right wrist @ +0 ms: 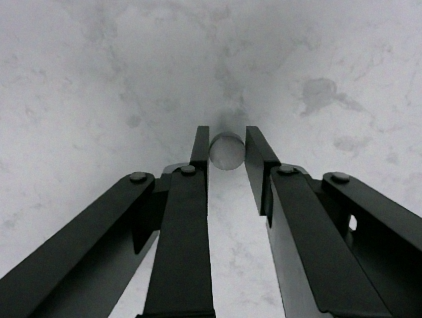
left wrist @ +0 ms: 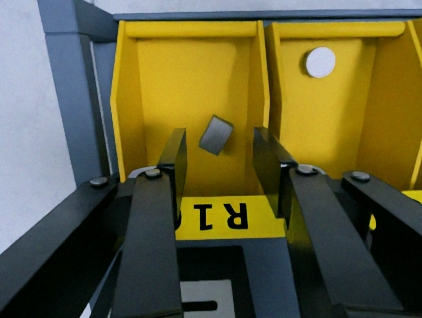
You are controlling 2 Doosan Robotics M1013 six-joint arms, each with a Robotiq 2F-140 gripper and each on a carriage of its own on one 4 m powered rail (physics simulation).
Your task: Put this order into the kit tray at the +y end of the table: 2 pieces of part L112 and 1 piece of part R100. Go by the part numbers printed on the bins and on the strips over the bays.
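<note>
In the left wrist view a yellow bin point(left wrist: 192, 75) holds one grey block point(left wrist: 216, 135), lying at a slant on its floor. The strip point(left wrist: 225, 218) at the bin's near edge reads "R1" upside down; the rest of its number is hidden behind a finger. My left gripper point(left wrist: 219, 146) is open over this bin, with the block seen between its fingertips but not gripped. My right gripper point(right wrist: 227, 144) is shut on a grey round part point(right wrist: 227, 152), whose flat round end shows between the fingertips. The kit tray does not show in either view.
A second yellow bin point(left wrist: 320, 125) with a pale round part point(left wrist: 320, 62) stands right beside the first. A blue-grey rack post point(left wrist: 75, 95) stands left of the bins. A pale mottled surface point(right wrist: 100, 100) lies below the right gripper.
</note>
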